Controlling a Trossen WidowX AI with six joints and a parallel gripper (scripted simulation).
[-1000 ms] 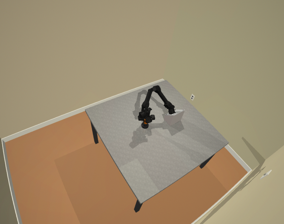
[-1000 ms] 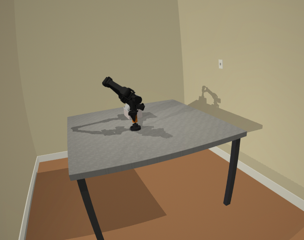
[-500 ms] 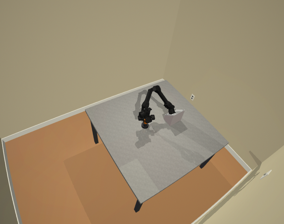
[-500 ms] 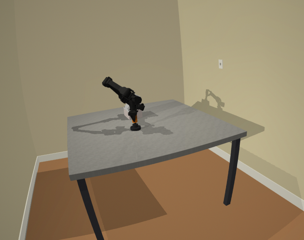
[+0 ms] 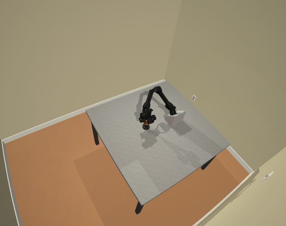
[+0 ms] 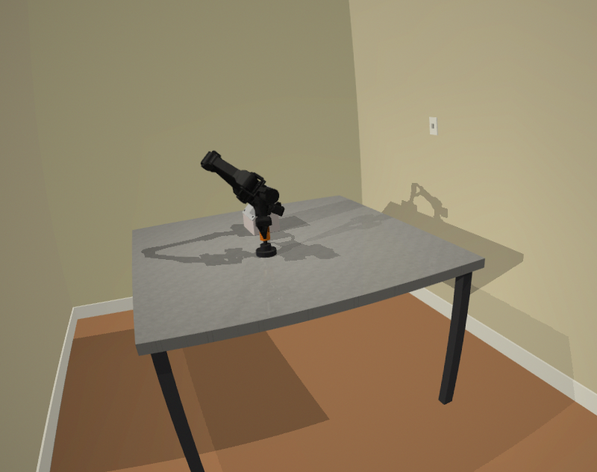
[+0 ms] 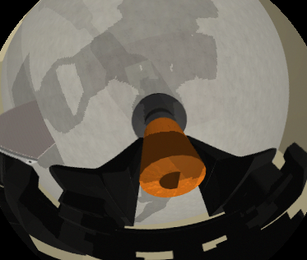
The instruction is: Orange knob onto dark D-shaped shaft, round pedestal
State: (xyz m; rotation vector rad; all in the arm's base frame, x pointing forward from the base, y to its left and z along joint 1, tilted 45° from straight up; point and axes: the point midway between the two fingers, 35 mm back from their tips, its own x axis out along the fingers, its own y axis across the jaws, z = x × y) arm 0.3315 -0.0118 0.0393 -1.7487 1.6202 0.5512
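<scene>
My gripper tip is now 20 mm below the orange knob. Also, from my gripper tip: dark round pedestal 40 mm below.
</scene>
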